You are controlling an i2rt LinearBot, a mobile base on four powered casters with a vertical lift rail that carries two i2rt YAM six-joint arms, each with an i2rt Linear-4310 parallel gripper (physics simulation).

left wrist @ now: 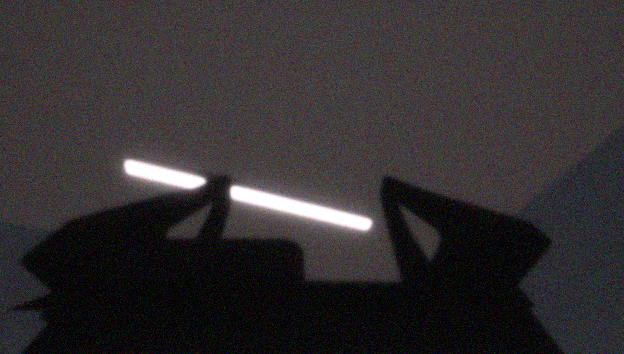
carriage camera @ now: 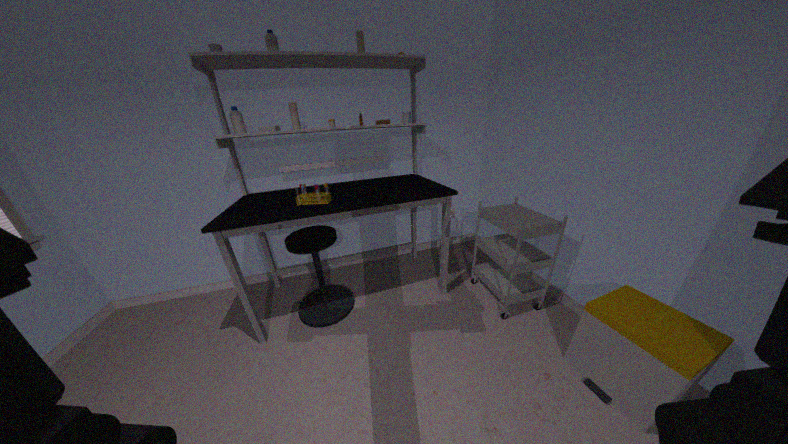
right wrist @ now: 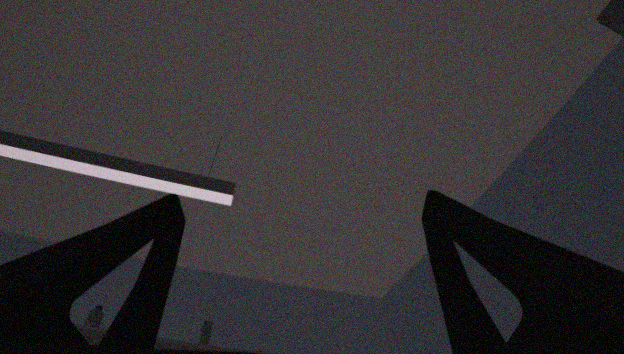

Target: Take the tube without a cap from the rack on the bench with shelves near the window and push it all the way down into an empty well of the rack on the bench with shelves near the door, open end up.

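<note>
A yellow rack [carriage camera: 313, 199] with several upright tubes stands on the black-topped bench with shelves [carriage camera: 386, 190] in the carriage view, left of the bench's middle. A reddish cap or top shows on at least one tube; which tube has no cap is too small to tell. The other bench and its rack do not show in these views. My left gripper [left wrist: 306, 184] is open, with ceiling and a bright lamp behind its fingers. My right gripper [right wrist: 301, 205] is open and empty, also against the ceiling. Both are far from the rack; dark arm parts show at both edges of the carriage view.
A black stool [carriage camera: 310, 239] stands at the bench's front, left of its middle. A wheeled cart [carriage camera: 521, 234] stands right of the bench. A white box with a yellow top [carriage camera: 658, 330] stands nearer at the right. Bottles stand on the shelves. Part of a window blind [carriage camera: 9, 227] shows at the left edge.
</note>
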